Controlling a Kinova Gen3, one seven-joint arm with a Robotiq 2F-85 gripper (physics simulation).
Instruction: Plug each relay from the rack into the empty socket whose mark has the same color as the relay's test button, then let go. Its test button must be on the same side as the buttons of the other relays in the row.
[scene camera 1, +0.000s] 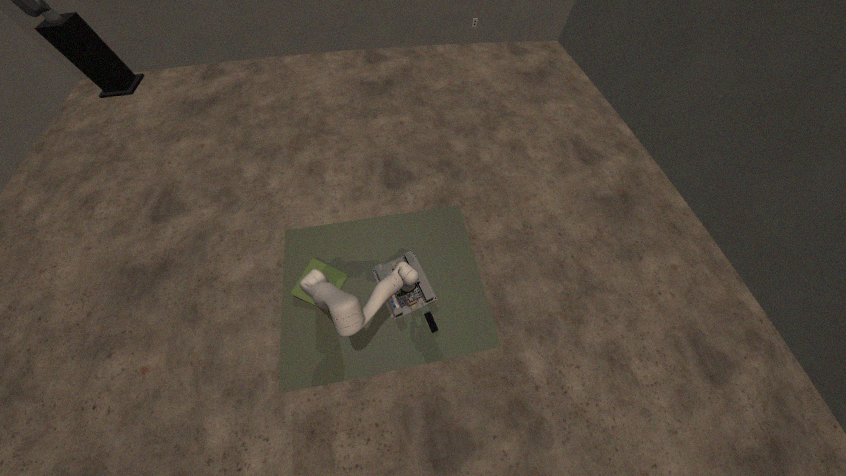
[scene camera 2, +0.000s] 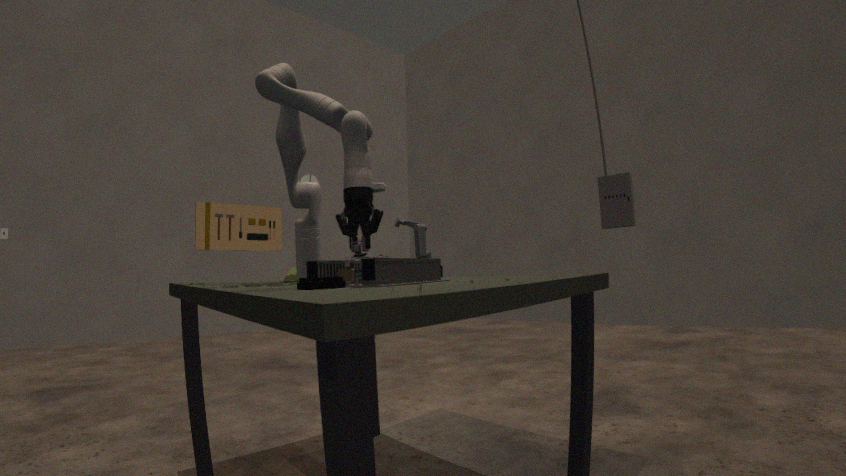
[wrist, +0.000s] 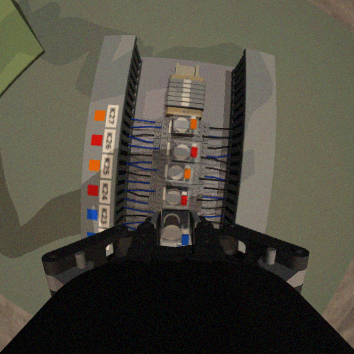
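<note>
My gripper is shut on a clear relay with a blue test button at its lower right in the wrist view. It holds the relay upright, seemingly just above the row, near blue marks K23 and K22. The sockets below are hidden. Seated relays with orange, red, orange and red buttons stand by K27 to K24, buttons on the right. The black rack lies off the panel's near end; its contents cannot be made out.
Two slotted grey ducts flank the row, with blue and black wires between. A beige terminal block stands past K27. The panel rests on the green table. A light green plate lies around the arm's base.
</note>
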